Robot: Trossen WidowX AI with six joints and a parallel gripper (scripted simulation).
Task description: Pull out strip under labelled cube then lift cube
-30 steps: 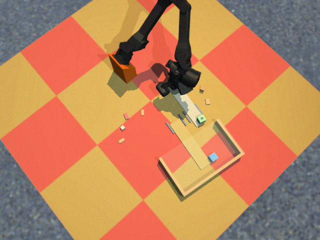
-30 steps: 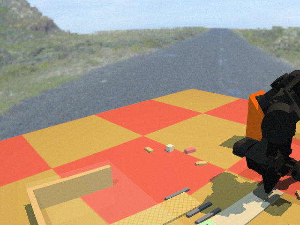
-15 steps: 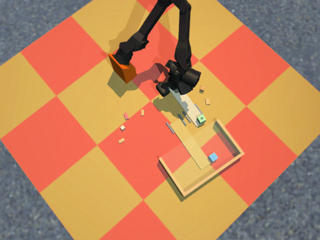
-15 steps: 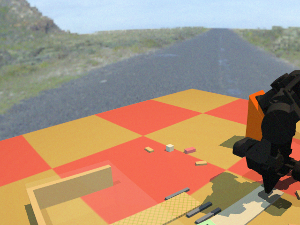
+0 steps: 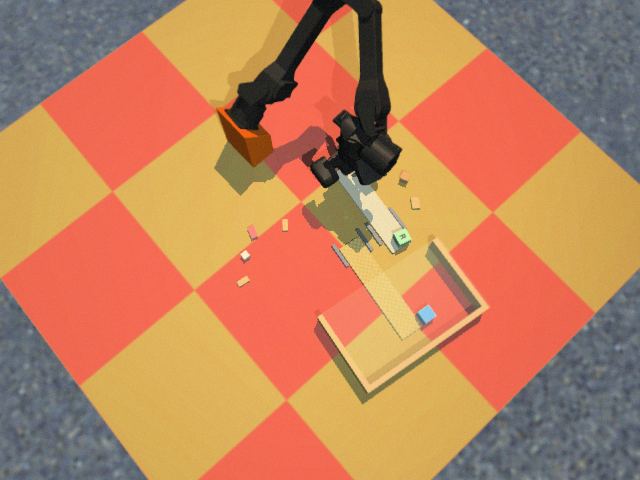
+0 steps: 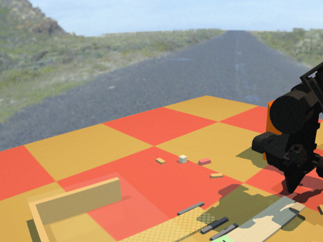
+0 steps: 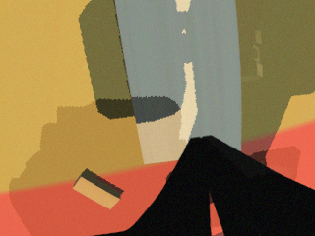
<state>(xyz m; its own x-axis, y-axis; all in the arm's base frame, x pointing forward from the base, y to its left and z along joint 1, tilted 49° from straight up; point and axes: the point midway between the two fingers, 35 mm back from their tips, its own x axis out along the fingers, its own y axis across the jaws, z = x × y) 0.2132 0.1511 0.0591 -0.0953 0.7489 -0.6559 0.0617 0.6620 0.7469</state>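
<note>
My gripper tip is 20 cm short of the labelled cube, 1 cm to the left of it and 2 cm above it.
</note>
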